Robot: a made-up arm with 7 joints. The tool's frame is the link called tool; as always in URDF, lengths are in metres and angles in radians. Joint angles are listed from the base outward.
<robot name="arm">
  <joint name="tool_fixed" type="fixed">
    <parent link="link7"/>
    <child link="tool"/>
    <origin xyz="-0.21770 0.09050 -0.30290"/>
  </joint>
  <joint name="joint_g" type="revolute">
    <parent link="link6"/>
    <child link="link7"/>
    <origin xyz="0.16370 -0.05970 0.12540"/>
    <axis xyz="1 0 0"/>
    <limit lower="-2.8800" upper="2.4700"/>
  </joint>
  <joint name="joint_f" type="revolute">
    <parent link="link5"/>
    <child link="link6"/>
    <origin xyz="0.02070 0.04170 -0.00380"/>
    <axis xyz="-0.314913 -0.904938 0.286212"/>
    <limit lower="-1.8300" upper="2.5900"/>
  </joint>
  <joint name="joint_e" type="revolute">
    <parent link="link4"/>
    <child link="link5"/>
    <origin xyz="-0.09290 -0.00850 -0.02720"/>
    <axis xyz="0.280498 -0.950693 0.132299"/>
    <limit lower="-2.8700" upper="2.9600"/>
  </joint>
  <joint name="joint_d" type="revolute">
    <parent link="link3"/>
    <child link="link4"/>
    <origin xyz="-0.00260 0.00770 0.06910"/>
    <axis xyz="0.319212 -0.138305 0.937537"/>
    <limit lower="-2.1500" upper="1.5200"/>
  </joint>
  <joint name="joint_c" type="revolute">
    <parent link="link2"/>
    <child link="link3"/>
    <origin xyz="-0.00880 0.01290 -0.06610"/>
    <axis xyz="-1 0 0"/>
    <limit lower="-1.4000" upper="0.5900"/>
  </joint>
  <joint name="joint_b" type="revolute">
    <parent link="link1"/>
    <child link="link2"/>
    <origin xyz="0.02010 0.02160 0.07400"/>
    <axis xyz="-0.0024 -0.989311 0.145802"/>
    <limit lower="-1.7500" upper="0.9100"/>
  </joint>
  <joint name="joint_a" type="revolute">
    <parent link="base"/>
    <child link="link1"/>
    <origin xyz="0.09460 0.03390 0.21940"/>
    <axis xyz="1 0 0"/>
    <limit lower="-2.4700" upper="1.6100"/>
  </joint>
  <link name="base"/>
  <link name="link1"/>
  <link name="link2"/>
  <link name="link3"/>
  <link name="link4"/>
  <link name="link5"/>
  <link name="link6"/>
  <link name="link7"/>
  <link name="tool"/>
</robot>
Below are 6 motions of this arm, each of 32 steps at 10 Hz.
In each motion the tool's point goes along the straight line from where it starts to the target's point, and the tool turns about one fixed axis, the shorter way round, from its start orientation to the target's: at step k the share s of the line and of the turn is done. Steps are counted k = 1, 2, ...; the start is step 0. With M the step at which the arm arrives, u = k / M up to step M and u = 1 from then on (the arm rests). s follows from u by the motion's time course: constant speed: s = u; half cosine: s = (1 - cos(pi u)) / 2; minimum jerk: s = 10 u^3 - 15 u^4 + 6 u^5.
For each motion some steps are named. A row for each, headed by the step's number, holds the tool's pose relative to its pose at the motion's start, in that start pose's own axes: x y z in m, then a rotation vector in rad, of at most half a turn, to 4 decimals.
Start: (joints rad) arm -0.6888 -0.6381 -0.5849 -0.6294 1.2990 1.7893 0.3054
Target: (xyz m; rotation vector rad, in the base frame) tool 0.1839 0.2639 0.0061 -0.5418 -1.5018 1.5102
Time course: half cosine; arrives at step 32
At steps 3, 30, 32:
3: 0.0013 0.0049 0.0052 0.0193 -0.0100 -0.0033
30: 0.0586 0.2231 0.2386 0.8867 -0.4615 -0.1496
32: 0.0592 0.2253 0.2409 0.8953 -0.4660 -0.1510

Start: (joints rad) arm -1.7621 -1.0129 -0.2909 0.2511 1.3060 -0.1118 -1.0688
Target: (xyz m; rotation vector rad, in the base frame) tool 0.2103 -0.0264 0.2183 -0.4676 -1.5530 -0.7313
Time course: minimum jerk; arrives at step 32
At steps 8, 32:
8: 0.0175 0.0162 0.0071 0.1046 0.0102 -0.1466
32: 0.1693 0.1561 0.0690 1.0102 0.0984 -1.4166

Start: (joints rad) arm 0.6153 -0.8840 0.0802 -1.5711 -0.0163 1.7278 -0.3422
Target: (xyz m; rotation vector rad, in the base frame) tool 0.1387 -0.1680 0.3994 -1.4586 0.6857 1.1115
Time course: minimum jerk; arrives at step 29
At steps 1, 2, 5, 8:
1: 0.0000 0.0000 0.0000 0.0000 0.0000 0.0003
2: 0.0000 -0.0003 -0.0002 0.0000 0.0003 0.0024
5: -0.0004 -0.0039 -0.0023 -0.0006 0.0034 0.0321
8: -0.0014 -0.0134 -0.0078 -0.0019 0.0114 0.1093

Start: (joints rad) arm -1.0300 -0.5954 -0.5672 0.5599 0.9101 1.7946 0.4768
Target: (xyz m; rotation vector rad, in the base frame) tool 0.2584 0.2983 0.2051 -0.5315 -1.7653 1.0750
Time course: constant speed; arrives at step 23
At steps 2, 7, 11, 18, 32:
2: -0.0040 0.0022 -0.0078 0.0071 0.0172 0.0214
7: -0.0141 0.0077 -0.0272 0.0247 0.0602 0.0751
11: -0.0221 0.0121 -0.0428 0.0389 0.0946 0.1180
18: -0.0362 0.0198 -0.0700 0.0636 0.1547 0.1930
32: -0.0462 0.0253 -0.0895 0.0813 0.1977 0.2466

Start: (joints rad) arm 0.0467 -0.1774 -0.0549 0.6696 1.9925 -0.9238 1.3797
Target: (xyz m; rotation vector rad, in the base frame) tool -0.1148 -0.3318 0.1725 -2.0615 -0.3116 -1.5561
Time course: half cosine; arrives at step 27
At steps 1, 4, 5, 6, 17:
1: -0.0004 0.0005 0.0009 0.0027 0.0008 0.0004
4: -0.0063 0.0079 0.0142 0.0427 0.0123 0.0066
5: -0.0097 0.0123 0.0219 0.0661 0.0190 0.0102
6: -0.0139 0.0174 0.0311 0.0939 0.0270 0.0145
17: -0.0827 0.1040 0.1859 0.5605 0.1610 0.0864

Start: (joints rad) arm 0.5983 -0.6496 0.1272 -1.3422 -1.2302 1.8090 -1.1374
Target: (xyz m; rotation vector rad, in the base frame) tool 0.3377 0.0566 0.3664 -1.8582 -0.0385 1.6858
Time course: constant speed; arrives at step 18
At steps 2, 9, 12, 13, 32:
2: 0.0234 -0.0223 0.0244 -0.0931 -0.0774 0.0165
9: 0.1055 -0.1005 0.1096 -0.4190 -0.3484 0.0742
12: 0.1407 -0.1340 0.1461 -0.5587 -0.4646 0.0989
13: 0.1524 -0.1452 0.1583 -0.6052 -0.5033 0.1071
32: 0.2110 -0.2010 0.2192 -0.8380 -0.6969 0.1483

